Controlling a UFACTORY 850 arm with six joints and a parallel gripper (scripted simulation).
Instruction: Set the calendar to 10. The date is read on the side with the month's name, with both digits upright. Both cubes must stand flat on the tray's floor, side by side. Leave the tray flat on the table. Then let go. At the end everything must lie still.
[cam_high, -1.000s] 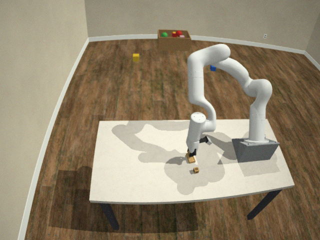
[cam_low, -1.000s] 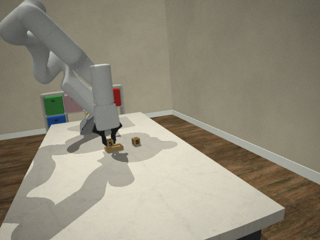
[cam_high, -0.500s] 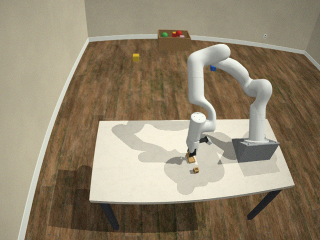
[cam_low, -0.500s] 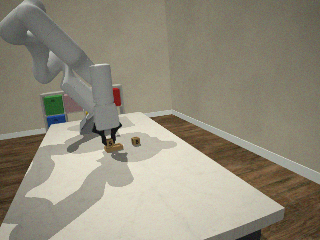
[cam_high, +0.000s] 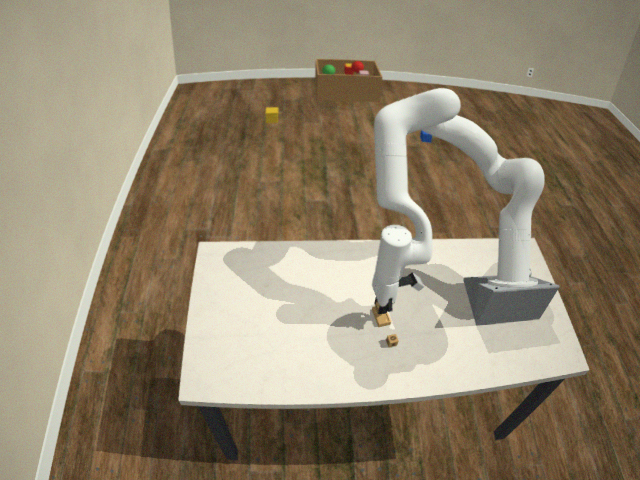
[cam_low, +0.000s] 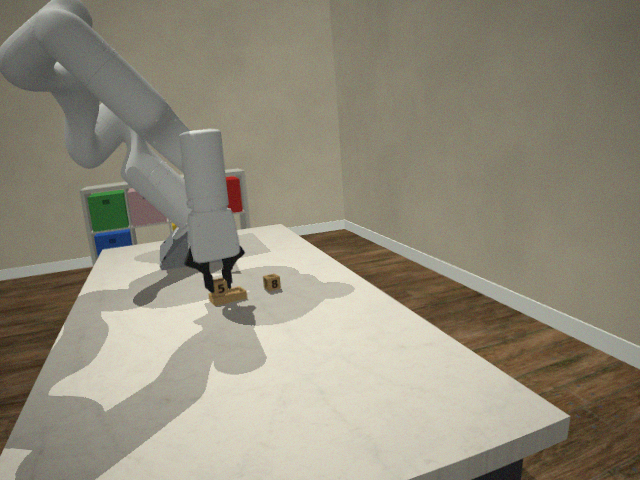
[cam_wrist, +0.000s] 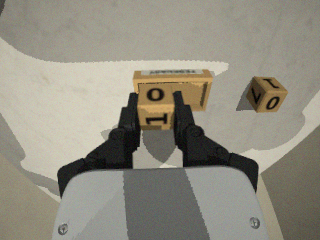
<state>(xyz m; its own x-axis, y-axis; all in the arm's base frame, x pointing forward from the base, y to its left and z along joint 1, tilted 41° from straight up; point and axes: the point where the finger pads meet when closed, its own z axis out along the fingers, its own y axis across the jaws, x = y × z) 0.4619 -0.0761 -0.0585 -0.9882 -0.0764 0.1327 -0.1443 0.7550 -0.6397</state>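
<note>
My hand is 2 cm to the right of the wooden tray and 4 cm above it. The rest, counted from my hand: cube 2 cm behind, 12 cm to the left, 3 cm below.
</note>
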